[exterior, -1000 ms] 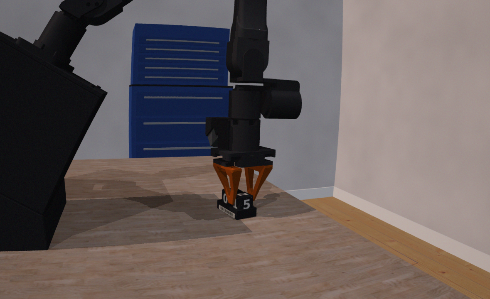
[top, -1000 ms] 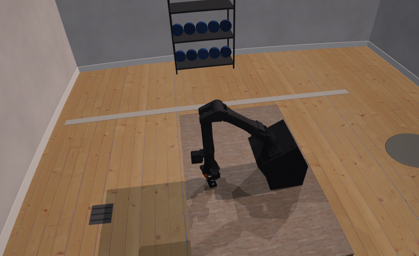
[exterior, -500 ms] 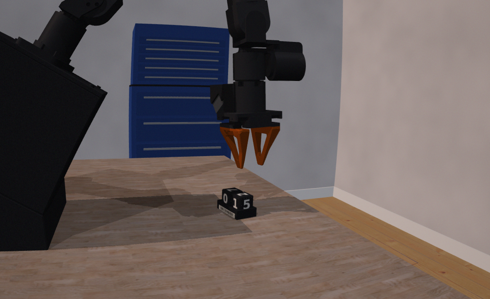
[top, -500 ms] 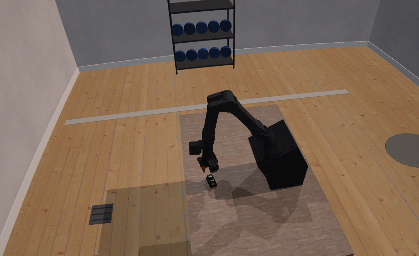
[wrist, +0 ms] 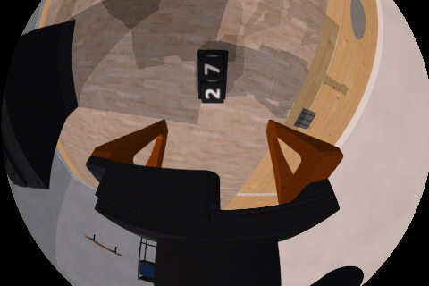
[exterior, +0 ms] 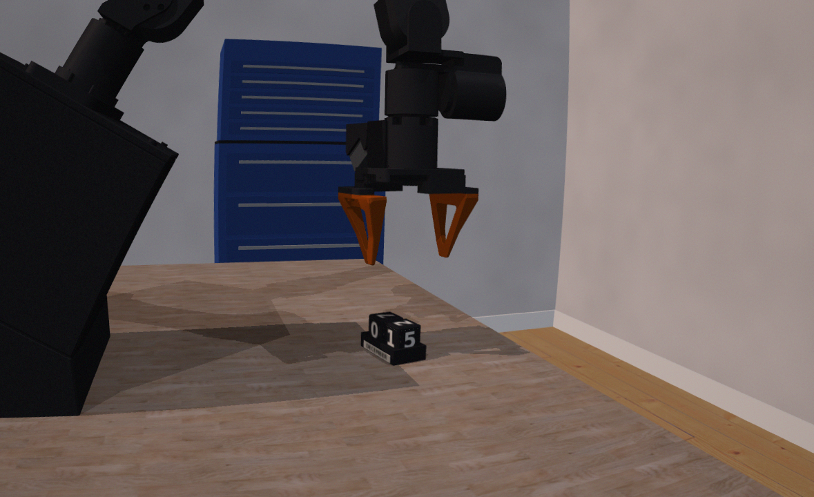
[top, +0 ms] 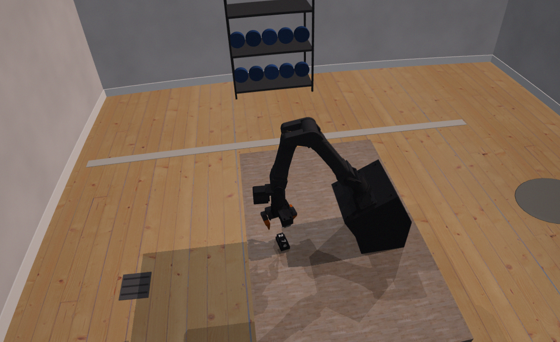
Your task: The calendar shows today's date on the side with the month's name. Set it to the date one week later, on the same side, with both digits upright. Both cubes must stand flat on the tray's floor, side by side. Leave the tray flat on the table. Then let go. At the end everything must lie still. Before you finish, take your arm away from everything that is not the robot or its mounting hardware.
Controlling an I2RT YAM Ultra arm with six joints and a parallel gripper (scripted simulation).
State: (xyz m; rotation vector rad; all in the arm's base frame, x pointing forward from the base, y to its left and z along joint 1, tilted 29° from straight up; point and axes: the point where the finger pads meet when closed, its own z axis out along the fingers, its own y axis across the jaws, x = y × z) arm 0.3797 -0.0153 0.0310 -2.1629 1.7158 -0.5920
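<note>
Now: hand 11 cm above the black tray, 1 cm to the right of it and 1 cm past it.
</note>
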